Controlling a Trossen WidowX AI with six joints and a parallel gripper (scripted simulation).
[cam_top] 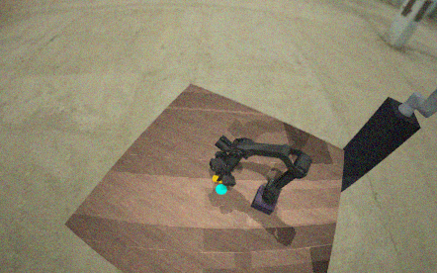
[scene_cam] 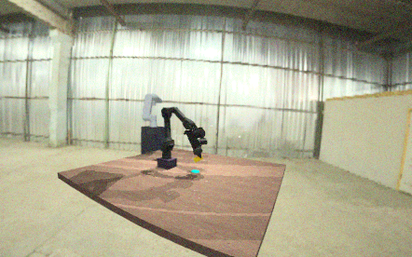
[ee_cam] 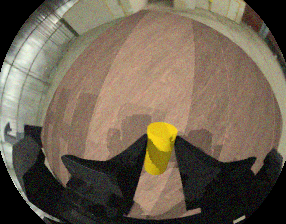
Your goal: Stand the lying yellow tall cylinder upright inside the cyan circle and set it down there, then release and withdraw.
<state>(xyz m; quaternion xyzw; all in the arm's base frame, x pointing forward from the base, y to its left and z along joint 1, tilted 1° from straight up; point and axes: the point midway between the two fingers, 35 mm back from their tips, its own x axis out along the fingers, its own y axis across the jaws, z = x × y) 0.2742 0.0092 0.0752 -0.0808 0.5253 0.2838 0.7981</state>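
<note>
Now: gripper tip 110 mm above the cyan circle, 40 mm past it and 10 mm to the left of it. The rest, counted from my gripper tip: yellow tall cylinder: 20 mm behind, 10 mm to the right, 10 mm below.
</note>
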